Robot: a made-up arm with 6 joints.
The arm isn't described. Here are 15 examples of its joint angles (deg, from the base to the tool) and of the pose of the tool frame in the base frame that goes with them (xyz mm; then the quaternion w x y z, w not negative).
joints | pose
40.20 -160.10 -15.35 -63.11 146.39 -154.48 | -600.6 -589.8 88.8 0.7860 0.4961 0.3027 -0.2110
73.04 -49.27 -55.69 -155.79 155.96 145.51 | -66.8 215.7 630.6 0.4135 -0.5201 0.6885 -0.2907
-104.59 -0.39 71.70 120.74 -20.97 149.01 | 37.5 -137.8 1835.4 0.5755 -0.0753 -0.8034 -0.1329
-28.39 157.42 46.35 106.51 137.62 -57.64 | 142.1 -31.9 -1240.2 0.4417 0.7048 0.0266 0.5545
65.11 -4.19 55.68 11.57 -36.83 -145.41 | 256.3 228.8 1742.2 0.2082 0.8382 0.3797 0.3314
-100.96 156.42 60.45 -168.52 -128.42 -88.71 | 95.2 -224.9 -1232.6 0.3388 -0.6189 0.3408 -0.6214
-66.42 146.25 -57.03 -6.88 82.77 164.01 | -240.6 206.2 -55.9 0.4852 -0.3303 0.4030 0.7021
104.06 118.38 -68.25 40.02 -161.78 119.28 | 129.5 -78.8 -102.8 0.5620 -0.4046 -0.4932 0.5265
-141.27 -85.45 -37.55 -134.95 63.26 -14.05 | 198.7 33.5 848.2 0.0450 0.0001 0.9911 0.1249
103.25 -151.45 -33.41 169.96 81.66 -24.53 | 42.3 -777.0 265.8 0.3396 -0.4582 -0.8208 -0.0311
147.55 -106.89 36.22 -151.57 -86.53 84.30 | 1064.7 -821.8 566.2 0.5828 -0.5249 0.6181 -0.0522
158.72 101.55 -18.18 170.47 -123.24 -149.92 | -416.3 15.0 -587.8 0.2506 -0.0446 -0.2973 0.9203
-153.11 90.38 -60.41 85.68 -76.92 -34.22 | -146.6 -62.6 -245.7 0.1592 0.5992 0.7670 0.1651
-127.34 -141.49 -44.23 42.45 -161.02 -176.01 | 330.4 602.2 426.7 0.5388 -0.1183 0.8330 0.0426
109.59 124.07 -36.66 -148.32 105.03 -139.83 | -70.2 -155.4 -363.3 0.6979 0.5063 -0.3549 0.3615
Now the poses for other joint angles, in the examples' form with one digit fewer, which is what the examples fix.
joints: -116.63 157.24 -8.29 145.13 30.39 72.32
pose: 300 345 -729 0.878 -0.264 -0.209 0.342
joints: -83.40 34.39 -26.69 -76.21 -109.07 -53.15
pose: 48 -704 154 0.227 -0.940 -0.252 -0.033
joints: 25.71 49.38 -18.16 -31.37 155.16 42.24
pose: 797 252 17 0.703 -0.215 -0.594 -0.327
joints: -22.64 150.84 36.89 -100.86 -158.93 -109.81
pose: -50 49 -1083 0.869 -0.128 -0.478 0.019
